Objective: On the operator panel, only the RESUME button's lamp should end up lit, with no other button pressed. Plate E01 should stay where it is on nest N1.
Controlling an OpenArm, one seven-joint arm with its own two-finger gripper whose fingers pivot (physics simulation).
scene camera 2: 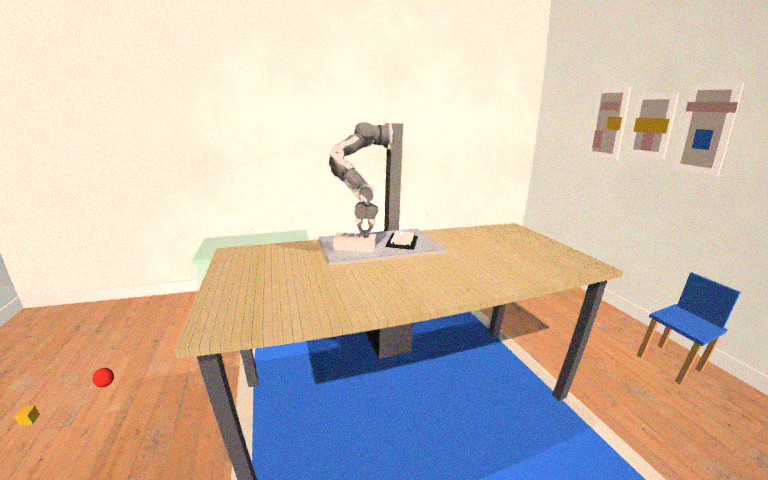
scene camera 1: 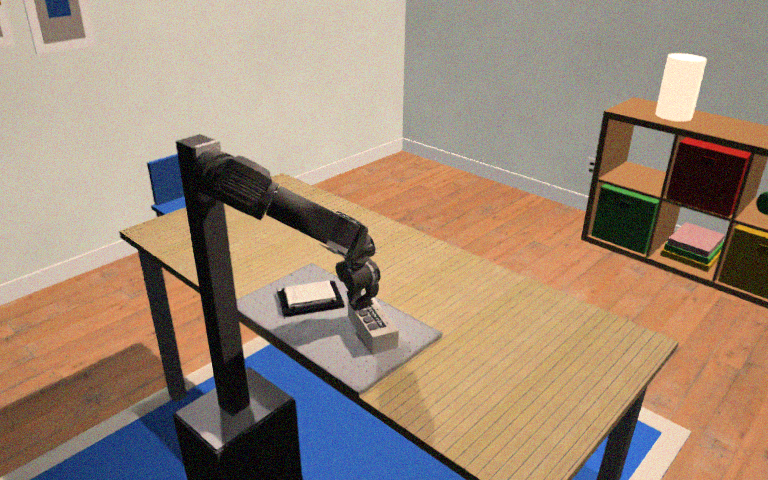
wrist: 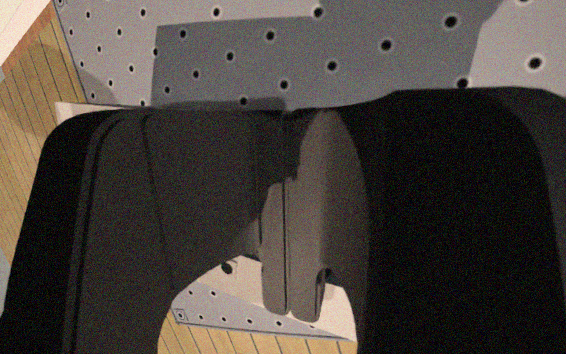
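The operator panel (scene camera 1: 383, 341) (scene camera 2: 346, 243) (wrist: 341, 311) is a pale box with a row of dark round buttons on top in scene camera 1. The button labels and lamp states are too small to tell. My gripper (scene camera 1: 363, 304) (scene camera 2: 364, 234) (wrist: 300, 211) is shut with nothing between its fingers. It points down at the panel's end nearer the plate, tips at or just above its top; contact cannot be told. The arm and fingers hide that end's buttons. Plate E01 (scene camera 1: 310, 292) (scene camera 2: 402, 237), whitish, lies on the black nest N1 (scene camera 1: 314, 309) (scene camera 2: 400, 247).
The panel and nest stand on a grey perforated board (scene camera 1: 416, 335) (scene camera 2: 339, 258) (wrist: 205, 92) on the wooden table (scene camera 1: 509, 350) (scene camera 2: 283, 294). The nest is beside the panel, separated by a short stretch of board. The arm's post (scene camera 1: 218, 294) (scene camera 2: 394, 181) stands at the table's edge.
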